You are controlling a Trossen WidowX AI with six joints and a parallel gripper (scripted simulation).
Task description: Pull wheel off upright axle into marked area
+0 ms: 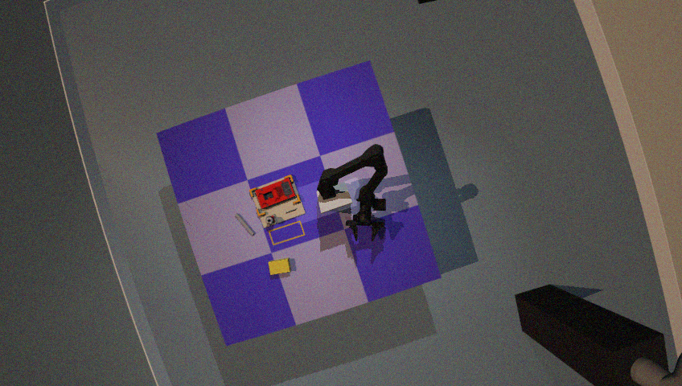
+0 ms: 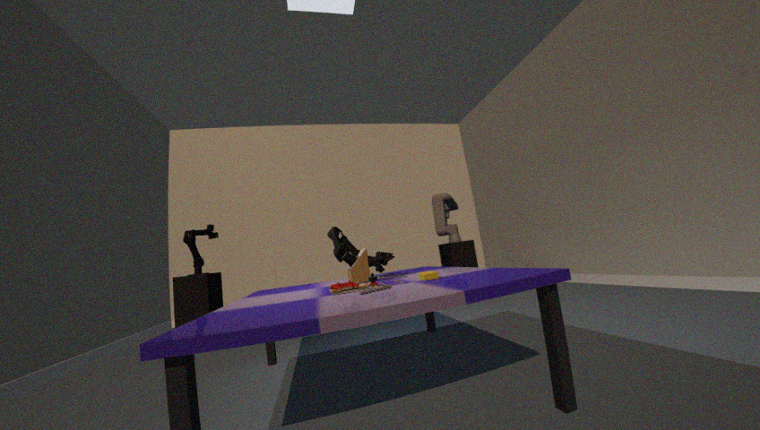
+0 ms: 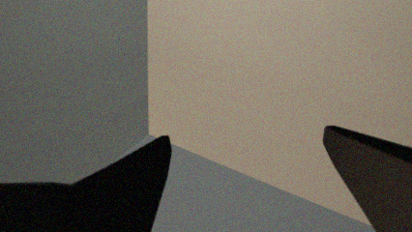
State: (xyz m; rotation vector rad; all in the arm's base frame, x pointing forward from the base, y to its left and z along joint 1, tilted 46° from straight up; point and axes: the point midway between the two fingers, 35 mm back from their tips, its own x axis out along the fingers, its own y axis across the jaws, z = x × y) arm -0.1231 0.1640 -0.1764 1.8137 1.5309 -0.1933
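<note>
The wheel lies 46 cm ahead of my gripper tip, 21 cm to the right of it and 9 cm below it. From my gripper tip the other things lie so: grey rod: 62 cm ahead, 23 cm to the right, 12 cm below; then yellow block: 48 cm ahead, 11 cm below, 5 cm to the left.
</note>
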